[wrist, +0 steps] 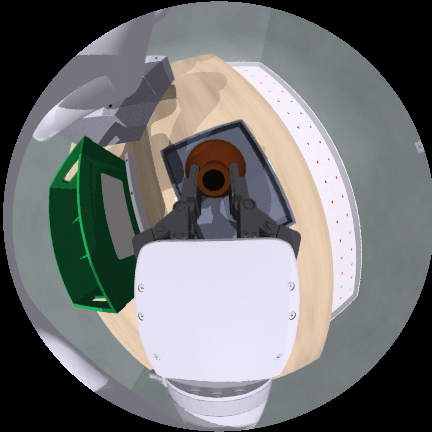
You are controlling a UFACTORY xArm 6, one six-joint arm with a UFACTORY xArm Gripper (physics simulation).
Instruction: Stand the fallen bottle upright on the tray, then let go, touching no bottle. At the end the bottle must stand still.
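Frame: origin at the arm's base, x ahead, y left, z up, level; metres.
Where they show: gripper, between the fingertips: (214,173).
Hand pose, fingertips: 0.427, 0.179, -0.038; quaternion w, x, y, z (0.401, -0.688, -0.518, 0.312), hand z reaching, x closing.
Observation:
Things, the pixels of their top centre, and the offset from my fingertips, as dx, dy, dz. "pt": a spot on its surface instead. Level surfaces: height alone.
- grey-blue tray, a spot on its surface: (269,174) pt -0.014, +0.114, -0.137
- green open crate, centre of its top: (60,231) -0.012, -0.265, +0.026
- wooden table, height of its surface: dz -0.149
The brown bottle (220,152) is seen from above, with its round dark mouth towards the camera and its wider body beyond the neck. It looks upright or close to it, over the grey-blue tray (269,174). Whether its base touches the tray floor cannot be told from this view. My gripper (214,173) is shut on the bottle at its neck, one finger on each side. The near part of the tray is hidden behind the gripper.
A green open crate (64,235) stands at the left. A grey speckled block (120,112) is at the upper left, beside pale arm parts. A white dotted panel (327,182) runs along the right side of the wooden table (310,250).

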